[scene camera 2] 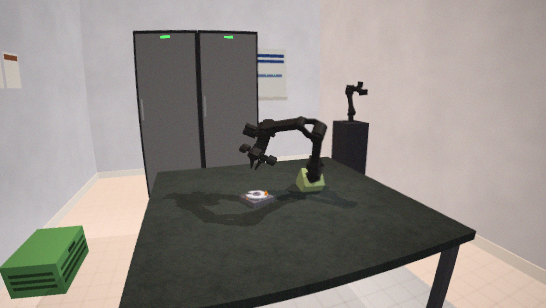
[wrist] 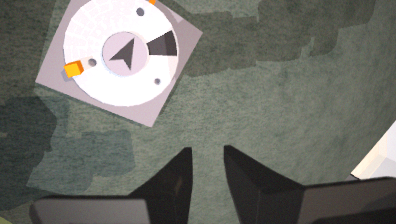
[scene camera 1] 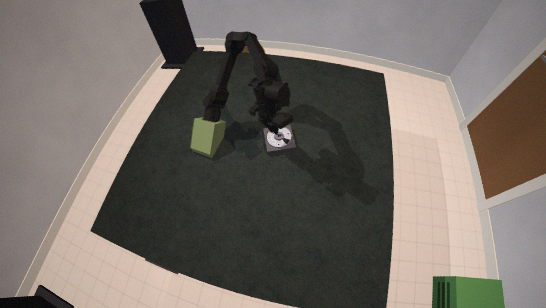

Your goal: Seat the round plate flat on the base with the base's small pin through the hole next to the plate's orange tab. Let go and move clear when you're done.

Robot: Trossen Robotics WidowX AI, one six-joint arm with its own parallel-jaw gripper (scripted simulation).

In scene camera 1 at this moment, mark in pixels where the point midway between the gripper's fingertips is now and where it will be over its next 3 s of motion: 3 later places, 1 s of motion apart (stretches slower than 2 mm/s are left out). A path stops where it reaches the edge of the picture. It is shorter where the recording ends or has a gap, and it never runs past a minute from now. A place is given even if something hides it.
My gripper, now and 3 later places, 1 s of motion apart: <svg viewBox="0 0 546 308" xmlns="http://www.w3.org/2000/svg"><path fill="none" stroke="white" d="M274 132L272 117L267 129L268 131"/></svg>
